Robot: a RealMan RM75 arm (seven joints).
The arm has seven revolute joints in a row. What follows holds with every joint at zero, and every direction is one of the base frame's. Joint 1 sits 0.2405 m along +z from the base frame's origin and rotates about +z. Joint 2 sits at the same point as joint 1 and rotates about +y. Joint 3 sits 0.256 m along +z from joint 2 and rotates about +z. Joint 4 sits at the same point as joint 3 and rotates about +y. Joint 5 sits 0.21 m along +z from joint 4 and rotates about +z. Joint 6 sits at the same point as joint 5 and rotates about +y. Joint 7 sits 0.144 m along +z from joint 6 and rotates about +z. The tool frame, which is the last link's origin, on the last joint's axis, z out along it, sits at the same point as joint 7; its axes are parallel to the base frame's.
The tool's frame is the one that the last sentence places.
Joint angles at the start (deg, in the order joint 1, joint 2, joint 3, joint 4, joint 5, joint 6, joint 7):
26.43, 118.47, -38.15, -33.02, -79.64, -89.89, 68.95
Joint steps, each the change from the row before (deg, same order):
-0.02, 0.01, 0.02, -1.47, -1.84, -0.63, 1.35
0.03, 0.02, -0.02, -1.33, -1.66, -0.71, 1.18
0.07, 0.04, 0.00, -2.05, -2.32, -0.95, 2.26
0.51, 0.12, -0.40, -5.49, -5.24, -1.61, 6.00
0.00, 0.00, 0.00, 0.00, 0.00, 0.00, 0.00
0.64, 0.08, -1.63, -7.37, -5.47, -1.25, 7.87
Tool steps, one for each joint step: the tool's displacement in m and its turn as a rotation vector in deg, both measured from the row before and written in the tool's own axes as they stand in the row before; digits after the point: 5 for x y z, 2 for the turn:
-0.00132, 0.00183, 0.00074, -1.43, 1.42, -0.08
-0.00127, 0.00204, 0.00096, -1.44, 1.29, -0.11
-0.00235, 0.00246, 0.00136, -1.88, 1.89, 0.29
-0.00773, 0.00400, 0.00550, -3.79, 5.00, 0.64
0.00000, 0.00000, 0.00000, 0.00, 0.00, 0.00
-0.01193, 0.00370, 0.00730, -3.29, 6.68, 0.62

